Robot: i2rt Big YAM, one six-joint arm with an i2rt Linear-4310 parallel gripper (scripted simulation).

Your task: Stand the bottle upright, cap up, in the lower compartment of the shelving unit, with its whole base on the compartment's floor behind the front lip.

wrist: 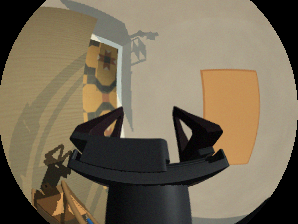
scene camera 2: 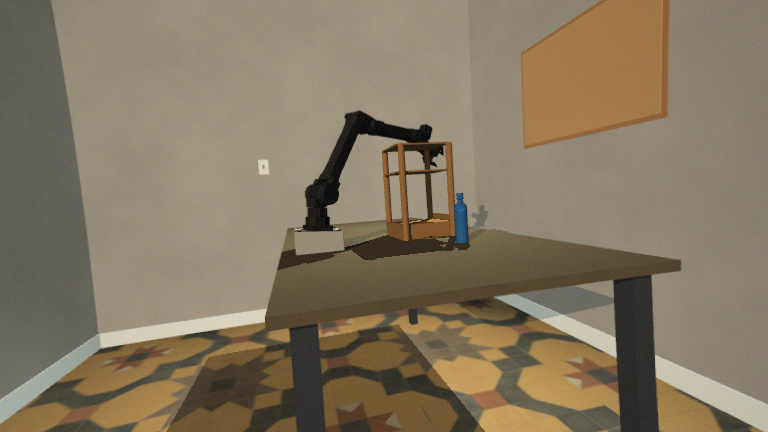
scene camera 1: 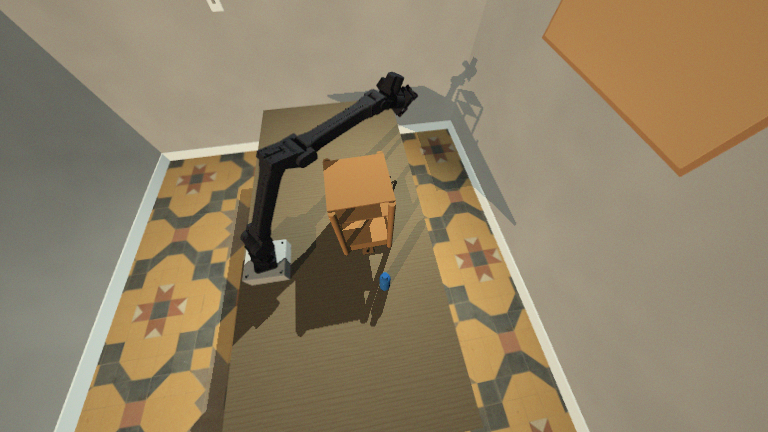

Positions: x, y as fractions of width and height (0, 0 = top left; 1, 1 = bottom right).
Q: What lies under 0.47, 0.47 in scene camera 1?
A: A wooden shelving unit.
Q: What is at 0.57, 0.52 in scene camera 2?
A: A wooden shelving unit.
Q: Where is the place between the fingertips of my gripper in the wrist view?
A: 0.50, 0.49
